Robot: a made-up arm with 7 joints.
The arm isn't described. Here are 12 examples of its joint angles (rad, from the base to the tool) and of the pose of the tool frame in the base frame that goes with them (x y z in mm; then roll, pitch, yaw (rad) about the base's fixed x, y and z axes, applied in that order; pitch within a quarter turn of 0, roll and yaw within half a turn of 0).
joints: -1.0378 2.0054 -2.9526 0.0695 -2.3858 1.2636 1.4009
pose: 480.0 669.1 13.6 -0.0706 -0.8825 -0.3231
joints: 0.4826 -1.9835 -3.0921 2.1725 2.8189 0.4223 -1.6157
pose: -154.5 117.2 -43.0 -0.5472 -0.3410 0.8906
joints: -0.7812 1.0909 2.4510 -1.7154 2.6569 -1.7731 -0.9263
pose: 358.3 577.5 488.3 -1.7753 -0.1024 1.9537
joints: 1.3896 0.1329 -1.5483 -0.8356 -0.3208 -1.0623 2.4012
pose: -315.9 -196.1 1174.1 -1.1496 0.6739 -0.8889
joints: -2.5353 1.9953 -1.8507 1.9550 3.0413 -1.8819 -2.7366
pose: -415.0 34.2 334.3 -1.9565 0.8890 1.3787
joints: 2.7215 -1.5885 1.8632 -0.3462 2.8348 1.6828 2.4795
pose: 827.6 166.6 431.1 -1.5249 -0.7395 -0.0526
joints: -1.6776 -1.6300 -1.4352 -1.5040 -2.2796 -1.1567 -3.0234
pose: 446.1 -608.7 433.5 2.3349 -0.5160 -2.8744
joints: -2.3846 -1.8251 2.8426 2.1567 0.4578 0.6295 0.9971
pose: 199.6 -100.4 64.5 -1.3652 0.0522 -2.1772
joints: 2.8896 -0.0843 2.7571 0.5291 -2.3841 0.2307 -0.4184
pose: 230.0 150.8 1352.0 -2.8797 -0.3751 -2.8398
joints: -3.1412 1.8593 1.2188 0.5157 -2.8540 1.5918 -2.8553
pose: -843.6 77.7 145.4 1.4641 0.1410 2.6646
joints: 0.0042 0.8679 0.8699 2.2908 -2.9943 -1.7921 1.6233
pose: 277.0 -156.7 566.3 1.6945 0.5920 1.0856
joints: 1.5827 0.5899 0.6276 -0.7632 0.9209 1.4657 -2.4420
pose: 10.9 -301.0 1252.7 -2.3076 -0.7224 -0.8902
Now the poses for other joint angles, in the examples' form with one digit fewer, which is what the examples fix.
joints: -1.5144 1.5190 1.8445 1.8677 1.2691 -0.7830 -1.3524
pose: 421 447 511 1.092 0.228 -1.726
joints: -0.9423 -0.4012 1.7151 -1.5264 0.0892 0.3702 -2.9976
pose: -441 66 1022 2.189 0.789 1.481
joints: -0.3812 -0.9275 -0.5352 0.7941 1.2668 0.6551 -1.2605
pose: -482 -115 1170 -2.937 0.138 0.720
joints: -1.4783 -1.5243 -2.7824 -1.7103 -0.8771 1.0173 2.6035
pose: 143 -570 795 2.775 -1.187 2.941
